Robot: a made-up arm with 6 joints. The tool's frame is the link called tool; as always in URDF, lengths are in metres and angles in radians.
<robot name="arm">
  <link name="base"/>
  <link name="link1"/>
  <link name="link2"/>
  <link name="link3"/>
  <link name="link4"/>
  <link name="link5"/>
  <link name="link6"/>
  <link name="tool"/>
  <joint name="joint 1" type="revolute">
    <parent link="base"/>
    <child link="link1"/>
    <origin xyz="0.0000 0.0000 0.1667" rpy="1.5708 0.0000 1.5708"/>
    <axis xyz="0 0 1"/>
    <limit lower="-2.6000" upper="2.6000"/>
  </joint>
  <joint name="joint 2" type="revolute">
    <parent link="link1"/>
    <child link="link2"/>
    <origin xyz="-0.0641 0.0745 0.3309" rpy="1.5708 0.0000 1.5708"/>
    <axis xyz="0 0 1"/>
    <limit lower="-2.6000" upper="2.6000"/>
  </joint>
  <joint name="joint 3" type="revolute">
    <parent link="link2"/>
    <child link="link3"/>
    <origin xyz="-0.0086 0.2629 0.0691" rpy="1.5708 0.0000 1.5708"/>
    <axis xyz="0 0 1"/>
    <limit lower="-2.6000" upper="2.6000"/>
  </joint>
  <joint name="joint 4" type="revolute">
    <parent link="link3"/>
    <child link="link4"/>
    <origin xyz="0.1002 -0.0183 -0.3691" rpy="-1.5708 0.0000 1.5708"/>
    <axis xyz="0 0 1"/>
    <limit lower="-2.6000" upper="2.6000"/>
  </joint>
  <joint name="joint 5" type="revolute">
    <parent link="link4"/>
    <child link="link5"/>
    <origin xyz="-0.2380 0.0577 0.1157" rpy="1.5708 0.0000 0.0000"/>
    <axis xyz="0 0 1"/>
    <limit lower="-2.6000" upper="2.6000"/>
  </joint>
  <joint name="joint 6" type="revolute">
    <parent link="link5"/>
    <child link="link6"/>
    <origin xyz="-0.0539 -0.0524 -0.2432" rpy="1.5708 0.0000 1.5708"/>
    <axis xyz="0 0 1"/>
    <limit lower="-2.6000" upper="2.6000"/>
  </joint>
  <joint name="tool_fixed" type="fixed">
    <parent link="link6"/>
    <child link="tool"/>
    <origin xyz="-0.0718 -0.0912 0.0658" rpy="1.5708 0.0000 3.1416"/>
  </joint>
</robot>
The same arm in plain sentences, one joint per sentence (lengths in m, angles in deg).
The arm has six revolute joints in a row. What follows holds with every joint at zero, and every direction is one of the base frame's.
The first joint sits 0.1667 m along +z from the base frame's origin and rotates about +x, from -148.97 to 148.97 deg.
The second joint sits 0.3309 m along +x and 0.0641 m along -y and 0.0745 m along +z from the first joint and rotates about +y, from -148.97 to 148.97 deg.
The third joint sits 0.2629 m along +x and 0.0691 m along +y and 0.0086 m along -z from the second joint and rotates about +z, from -148.97 to 148.97 deg.
The fourth joint sits 0.1002 m along +x and 0.0183 m along -y and 0.3691 m along -z from the third joint and rotates about -x, from -148.97 to 148.97 deg.
The fifth joint sits 0.1157 m along -x and 0.2380 m along -y and 0.0577 m along -z from the fourth joint and rotates about +z, from -148.97 to 148.97 deg.
The sixth joint sits 0.0524 m along +x and 0.0539 m along -y and 0.2432 m along -z from the fifth joint and rotates about +y, from -148.97 to 148.97 deg.
The tool frame, which is the frame that the pose is given for, sits 0.0718 m along +x and 0.0658 m along +y and 0.0912 m along -z from the sixth joint; its axes are the base frame's turned by roll 0.00, pitch 0.00 and yaw 0.00 deg (as in URDF: about the fixed x, then y, then z).

